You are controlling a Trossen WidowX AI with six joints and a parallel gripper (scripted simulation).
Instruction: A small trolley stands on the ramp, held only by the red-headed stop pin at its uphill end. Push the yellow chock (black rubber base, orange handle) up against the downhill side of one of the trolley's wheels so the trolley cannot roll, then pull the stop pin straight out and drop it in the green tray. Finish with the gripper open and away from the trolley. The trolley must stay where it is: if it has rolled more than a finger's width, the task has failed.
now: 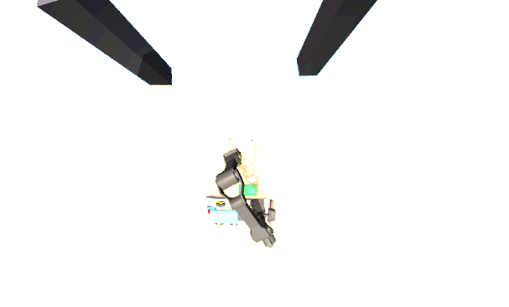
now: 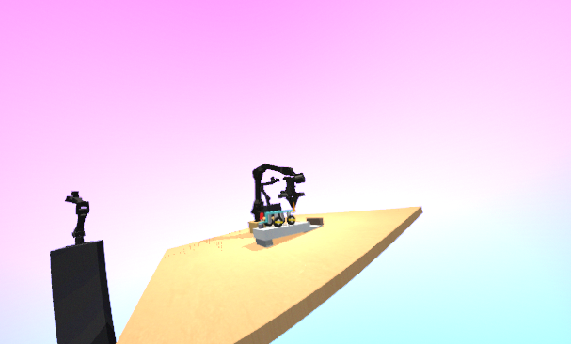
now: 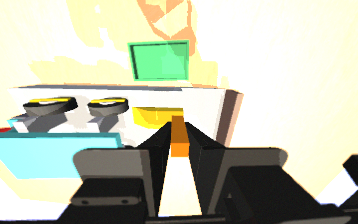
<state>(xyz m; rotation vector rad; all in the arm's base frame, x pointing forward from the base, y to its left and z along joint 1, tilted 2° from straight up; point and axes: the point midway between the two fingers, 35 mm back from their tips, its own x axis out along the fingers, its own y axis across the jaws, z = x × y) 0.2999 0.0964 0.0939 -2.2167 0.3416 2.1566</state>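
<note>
Now: the red-headed stop pin 260 mm to the right of my gripper tip, 20 mm below it and 10 mm behind it. The rest, counted from my gripper tip: yellow chock 20 mm to the right; brown bar 120 mm below, 100 mm to the left, 70 mm ahead; cyan trolley 160 mm to the right, 30 mm below, 30 mm ahead.
</note>
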